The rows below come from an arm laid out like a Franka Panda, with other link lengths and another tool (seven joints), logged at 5 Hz.
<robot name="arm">
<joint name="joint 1" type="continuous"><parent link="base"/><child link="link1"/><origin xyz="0 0 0.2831"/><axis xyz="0 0 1"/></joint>
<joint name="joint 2" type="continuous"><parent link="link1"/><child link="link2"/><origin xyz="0 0 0" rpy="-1.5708 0 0"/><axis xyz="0 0 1"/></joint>
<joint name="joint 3" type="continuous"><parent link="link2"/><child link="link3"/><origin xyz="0 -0.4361 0" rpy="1.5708 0 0"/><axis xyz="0 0 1"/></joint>
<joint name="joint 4" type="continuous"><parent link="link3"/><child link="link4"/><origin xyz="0.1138 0 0" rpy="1.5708 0 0"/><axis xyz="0 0 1"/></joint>
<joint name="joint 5" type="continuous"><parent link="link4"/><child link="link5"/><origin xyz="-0.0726 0.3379 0" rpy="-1.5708 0 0"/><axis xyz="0 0 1"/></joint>
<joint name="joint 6" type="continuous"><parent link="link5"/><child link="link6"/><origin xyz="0 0 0" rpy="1.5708 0 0"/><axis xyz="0 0 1"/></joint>
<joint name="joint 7" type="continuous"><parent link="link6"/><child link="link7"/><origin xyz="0.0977 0 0" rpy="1.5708 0 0"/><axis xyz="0 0 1"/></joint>
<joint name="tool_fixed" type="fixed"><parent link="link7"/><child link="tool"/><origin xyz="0.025 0.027 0.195" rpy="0 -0.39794 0.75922"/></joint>
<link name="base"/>
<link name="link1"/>
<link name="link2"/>
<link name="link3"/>
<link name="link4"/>
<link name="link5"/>
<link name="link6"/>
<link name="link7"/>
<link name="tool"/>
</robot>
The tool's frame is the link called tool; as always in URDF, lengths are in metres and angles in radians. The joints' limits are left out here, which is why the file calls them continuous.
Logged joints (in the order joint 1, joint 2, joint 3, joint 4, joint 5, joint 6, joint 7), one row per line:
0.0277 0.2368 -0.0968 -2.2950 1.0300 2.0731 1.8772
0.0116 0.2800 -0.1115 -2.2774 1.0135 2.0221 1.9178
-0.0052 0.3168 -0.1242 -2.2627 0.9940 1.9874 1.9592
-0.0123 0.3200 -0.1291 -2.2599 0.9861 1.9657 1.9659
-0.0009 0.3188 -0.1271 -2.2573 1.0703 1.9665 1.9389
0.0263 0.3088 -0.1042 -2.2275 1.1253 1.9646 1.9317
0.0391 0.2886 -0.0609 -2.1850 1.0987 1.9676 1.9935
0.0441 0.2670 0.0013 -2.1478 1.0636 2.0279 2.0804
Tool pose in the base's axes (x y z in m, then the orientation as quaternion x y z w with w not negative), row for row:
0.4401 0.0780 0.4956 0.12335 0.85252 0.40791 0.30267
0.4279 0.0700 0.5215 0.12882 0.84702 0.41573 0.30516
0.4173 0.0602 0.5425 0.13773 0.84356 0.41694 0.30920
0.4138 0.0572 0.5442 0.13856 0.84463 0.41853 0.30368
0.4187 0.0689 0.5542 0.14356 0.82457 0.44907 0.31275
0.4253 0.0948 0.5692 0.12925 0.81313 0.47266 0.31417
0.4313 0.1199 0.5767 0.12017 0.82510 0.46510 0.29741
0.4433 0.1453 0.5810 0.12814 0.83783 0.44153 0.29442
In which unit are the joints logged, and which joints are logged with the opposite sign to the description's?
The joints are logged in radians. Opposite sign: joint 2.
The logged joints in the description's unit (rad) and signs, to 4 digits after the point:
0.0277 -0.2368 -0.0968 -2.2950 1.0300 2.0731 1.8772
0.0116 -0.2800 -0.1115 -2.2774 1.0135 2.0221 1.9178
-0.0052 -0.3168 -0.1242 -2.2627 0.9940 1.9874 1.9592
-0.0123 -0.3200 -0.1291 -2.2599 0.9861 1.9657 1.9659
-0.0009 -0.3188 -0.1271 -2.2573 1.0703 1.9665 1.9389
0.0263 -0.3088 -0.1042 -2.2275 1.1253 1.9646 1.9317
0.0391 -0.2886 -0.0609 -2.1850 1.0987 1.9676 1.9935
0.0441 -0.2670 0.0013 -2.1478 1.0636 2.0279 2.0804

